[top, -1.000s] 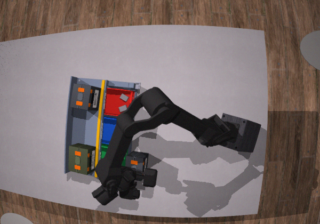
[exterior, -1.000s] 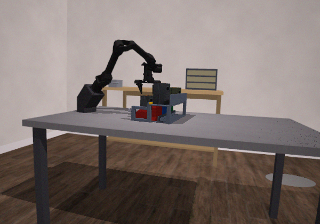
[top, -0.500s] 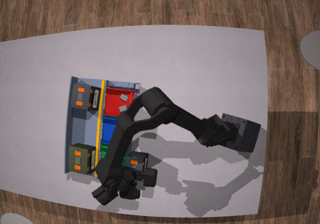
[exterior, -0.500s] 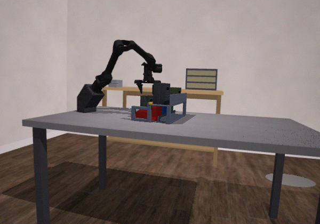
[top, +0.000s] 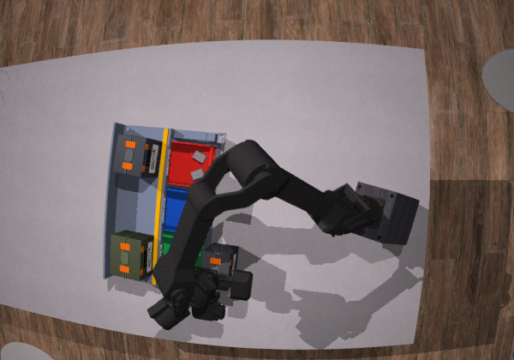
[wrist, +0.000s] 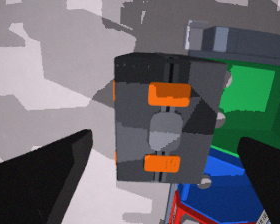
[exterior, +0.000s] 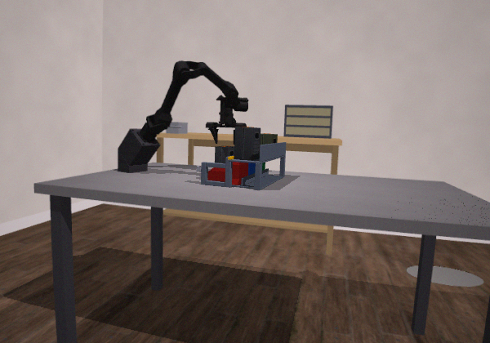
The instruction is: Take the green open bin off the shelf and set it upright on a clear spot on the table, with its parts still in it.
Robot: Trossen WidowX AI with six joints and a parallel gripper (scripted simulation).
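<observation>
My gripper is now 110 mm above the dark box. From my hand the other things lie so: olive box: 200 mm ahead, 30 mm below, 10 mm to the left; then yellow rail: 160 mm ahead, 110 mm to the right, 70 mm below; then green open bin: 130 mm below, 120 mm ahead.
</observation>
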